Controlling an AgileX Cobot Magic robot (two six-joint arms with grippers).
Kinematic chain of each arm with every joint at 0, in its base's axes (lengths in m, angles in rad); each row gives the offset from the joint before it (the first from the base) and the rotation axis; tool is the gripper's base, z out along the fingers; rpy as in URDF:
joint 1: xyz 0 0 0.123 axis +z
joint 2: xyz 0 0 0 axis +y
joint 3: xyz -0.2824 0 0.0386 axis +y
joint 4: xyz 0.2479 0 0.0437 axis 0.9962 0 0.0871
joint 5: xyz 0 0 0 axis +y
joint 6: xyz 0.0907 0 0.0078 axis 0.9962 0 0.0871
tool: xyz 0 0 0 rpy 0 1.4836 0
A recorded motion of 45 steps. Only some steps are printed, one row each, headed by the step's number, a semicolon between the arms.
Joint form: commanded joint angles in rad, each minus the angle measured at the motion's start. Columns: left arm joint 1, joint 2, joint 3, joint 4, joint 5, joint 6; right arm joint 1, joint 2, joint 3, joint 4, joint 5, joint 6.
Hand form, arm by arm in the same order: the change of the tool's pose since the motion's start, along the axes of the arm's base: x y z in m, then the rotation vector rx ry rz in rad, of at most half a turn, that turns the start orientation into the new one. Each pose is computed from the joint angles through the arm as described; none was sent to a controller.
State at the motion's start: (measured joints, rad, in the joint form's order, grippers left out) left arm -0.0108 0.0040 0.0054 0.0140 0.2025 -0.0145; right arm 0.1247 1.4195 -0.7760 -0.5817 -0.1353 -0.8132
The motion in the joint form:
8: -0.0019 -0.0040 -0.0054 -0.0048 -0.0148 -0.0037; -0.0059 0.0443 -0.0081 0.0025 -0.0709 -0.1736
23: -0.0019 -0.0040 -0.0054 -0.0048 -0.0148 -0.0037; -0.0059 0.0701 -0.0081 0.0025 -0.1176 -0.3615
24: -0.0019 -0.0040 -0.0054 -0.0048 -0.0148 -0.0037; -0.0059 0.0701 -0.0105 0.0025 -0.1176 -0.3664
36: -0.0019 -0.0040 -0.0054 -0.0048 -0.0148 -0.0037; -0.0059 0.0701 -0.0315 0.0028 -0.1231 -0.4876
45: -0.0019 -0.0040 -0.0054 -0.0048 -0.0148 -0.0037; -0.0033 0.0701 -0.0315 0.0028 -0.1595 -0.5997
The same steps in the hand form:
8: -0.0003 -0.0002 0.0034 -0.0087 -0.0241 -0.0021; 0.0088 0.0027 -0.0060 -0.1281 -0.0552 0.0975
23: -0.0003 -0.0002 0.0034 -0.0087 -0.0241 -0.0021; 0.0128 0.0055 -0.0107 -0.2790 -0.1088 0.1938
24: -0.0003 -0.0002 0.0034 -0.0087 -0.0241 -0.0021; 0.0132 0.0055 -0.0100 -0.2833 -0.1123 0.1955
36: -0.0003 -0.0002 0.0034 -0.0087 -0.0241 -0.0021; 0.0166 0.0062 -0.0033 -0.3892 -0.1638 0.2416
45: -0.0003 -0.0002 0.0034 -0.0087 -0.0241 -0.0021; 0.0170 0.0089 -0.0005 -0.4778 -0.2224 0.2956

